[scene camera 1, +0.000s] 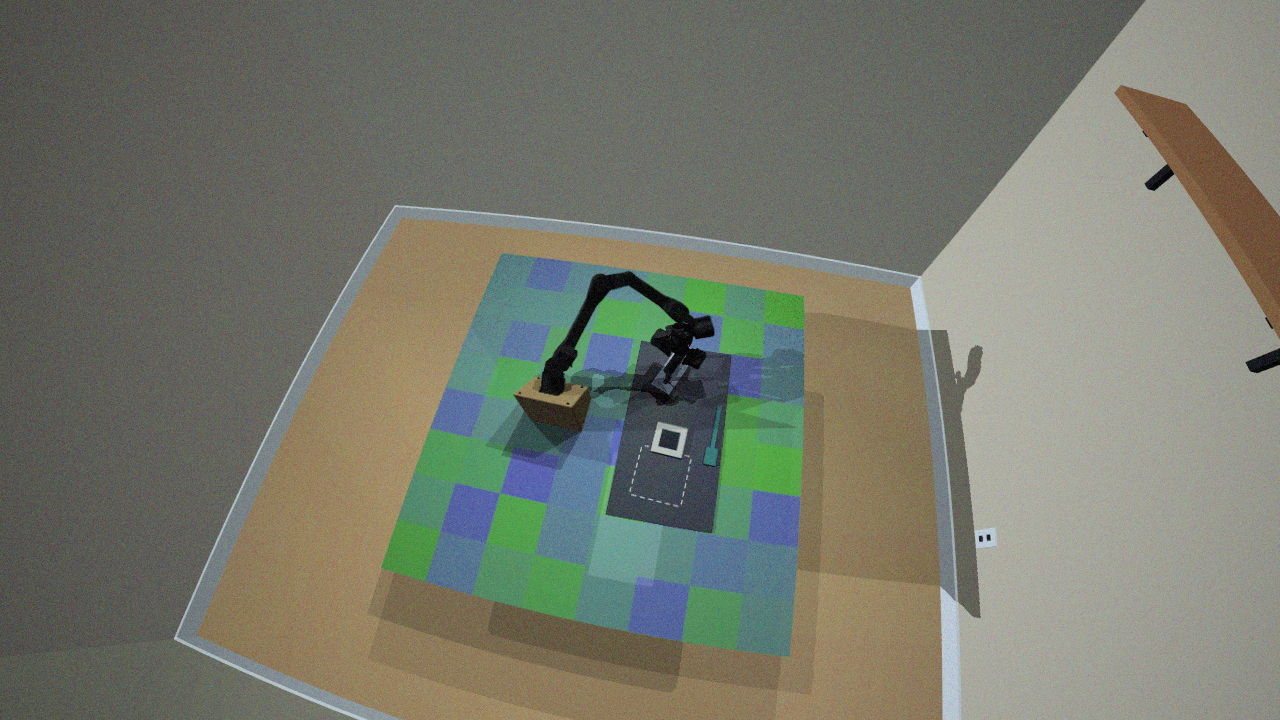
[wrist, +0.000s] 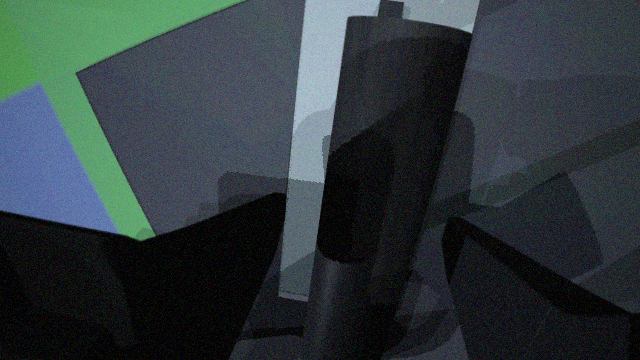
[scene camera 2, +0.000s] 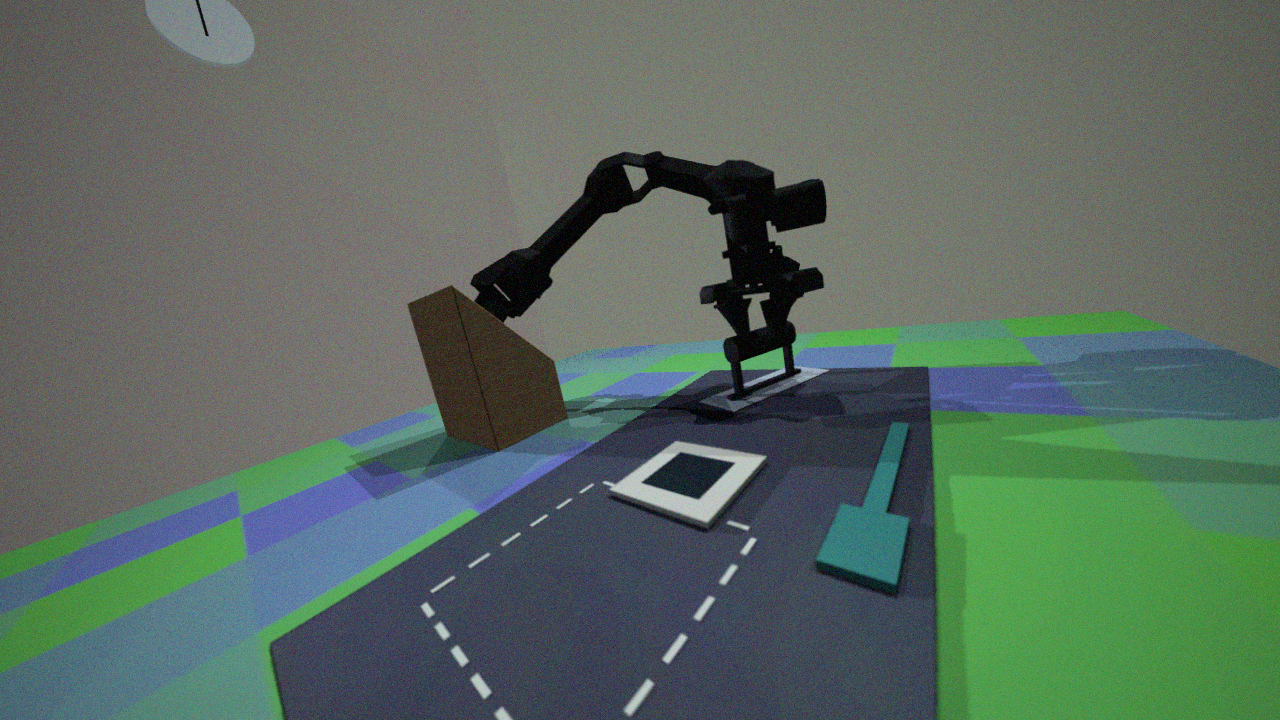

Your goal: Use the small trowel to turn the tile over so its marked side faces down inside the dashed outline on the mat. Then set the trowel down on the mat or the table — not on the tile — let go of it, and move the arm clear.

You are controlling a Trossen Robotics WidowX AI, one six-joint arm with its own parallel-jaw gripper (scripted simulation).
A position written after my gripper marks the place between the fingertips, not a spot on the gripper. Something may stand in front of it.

My gripper (scene camera 2: 761,345) is open and holds nothing.
My gripper shows as well in scene camera 1 (scene camera 1: 676,359) and in the wrist view (wrist: 365,217).
